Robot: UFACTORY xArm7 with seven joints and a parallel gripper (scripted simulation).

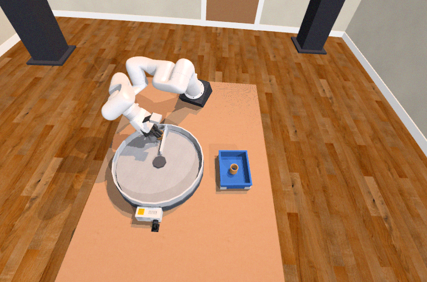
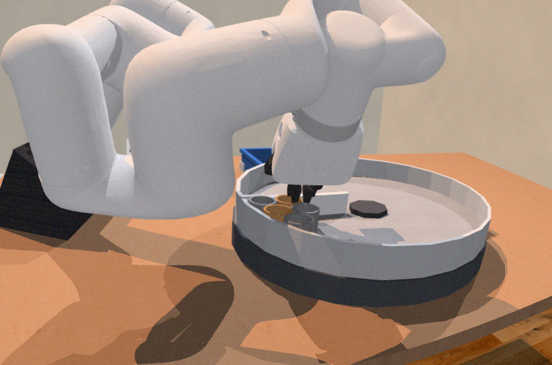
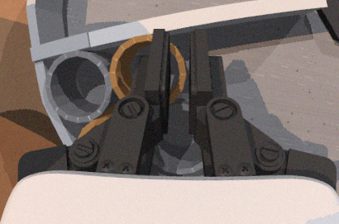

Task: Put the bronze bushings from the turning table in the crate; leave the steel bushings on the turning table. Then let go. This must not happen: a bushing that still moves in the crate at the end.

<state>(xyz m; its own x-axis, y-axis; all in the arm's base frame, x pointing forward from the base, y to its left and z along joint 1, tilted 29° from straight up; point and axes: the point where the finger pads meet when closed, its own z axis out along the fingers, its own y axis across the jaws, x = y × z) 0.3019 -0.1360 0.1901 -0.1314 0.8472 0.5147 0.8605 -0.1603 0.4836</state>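
My hand is 150 mm short of the blue crate, 390 mm to the right of it and 80 mm above it. Round my hand: grey turning table: 130 mm ahead, 20 mm to the left, 60 mm below.
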